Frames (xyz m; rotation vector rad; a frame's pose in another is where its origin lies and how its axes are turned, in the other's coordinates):
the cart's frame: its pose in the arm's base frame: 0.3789 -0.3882 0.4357 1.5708 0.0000 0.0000
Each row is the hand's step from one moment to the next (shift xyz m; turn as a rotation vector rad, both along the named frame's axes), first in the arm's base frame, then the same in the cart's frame.
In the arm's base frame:
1: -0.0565 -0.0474 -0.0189 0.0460 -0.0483 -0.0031
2: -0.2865 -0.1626 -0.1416 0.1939 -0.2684 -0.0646
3: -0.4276 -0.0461 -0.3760 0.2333 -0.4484 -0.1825
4: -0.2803 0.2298 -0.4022 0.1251 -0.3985 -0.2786
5: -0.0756 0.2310 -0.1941 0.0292 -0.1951 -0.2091
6: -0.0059 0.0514 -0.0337 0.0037 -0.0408 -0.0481
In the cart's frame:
1: -0.0565 -0.0189 0.0474 0.0460 -0.0031 0.0483
2: -0.2865 -0.1416 0.1626 0.1939 -0.0646 0.2684
3: -0.4276 -0.3760 0.0461 0.2333 -0.1825 0.4484
4: -0.2803 -0.4022 -0.2298 0.1251 -0.2786 0.3985
5: -0.0756 -0.1941 -0.2310 0.0292 -0.2091 0.1951
6: -0.0059 -0.0337 -0.0514 0.0037 -0.0481 0.0408

